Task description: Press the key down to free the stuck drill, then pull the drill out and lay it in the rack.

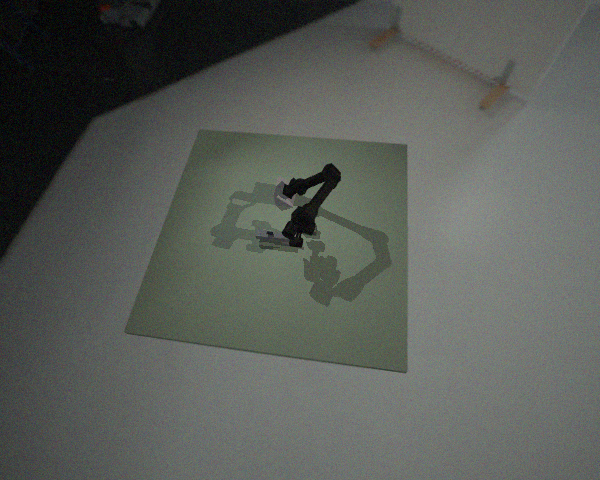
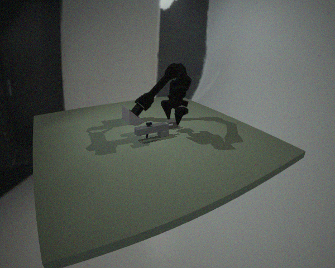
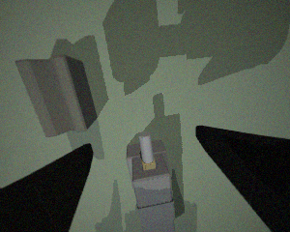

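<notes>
Right now my gripper tip is 70 mm to the left of the drill and 20 mm above it. Also, from my gripper tip: rack (80 mm behind, 50 mm below, 40 mm to the left); grey block (120 mm to the right, 20 mm below); dark key (150 mm to the right, 10 mm below).
</notes>
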